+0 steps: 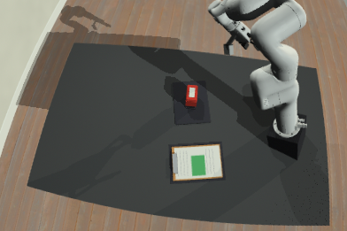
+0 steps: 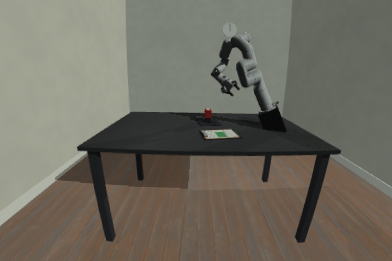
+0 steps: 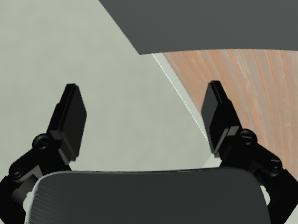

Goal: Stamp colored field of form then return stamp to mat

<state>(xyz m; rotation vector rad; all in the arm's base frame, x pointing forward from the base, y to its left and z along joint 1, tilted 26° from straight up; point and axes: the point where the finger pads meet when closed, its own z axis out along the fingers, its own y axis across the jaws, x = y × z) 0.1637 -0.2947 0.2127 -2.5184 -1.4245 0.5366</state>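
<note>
The red stamp is 230 mm ahead of my hand, 250 mm to the left of it and 170 mm below it. Also, from my hand: form 150 mm ahead, 550 mm to the left, 220 mm below; dark mat 230 mm ahead, 250 mm to the left, 220 mm below.
</note>
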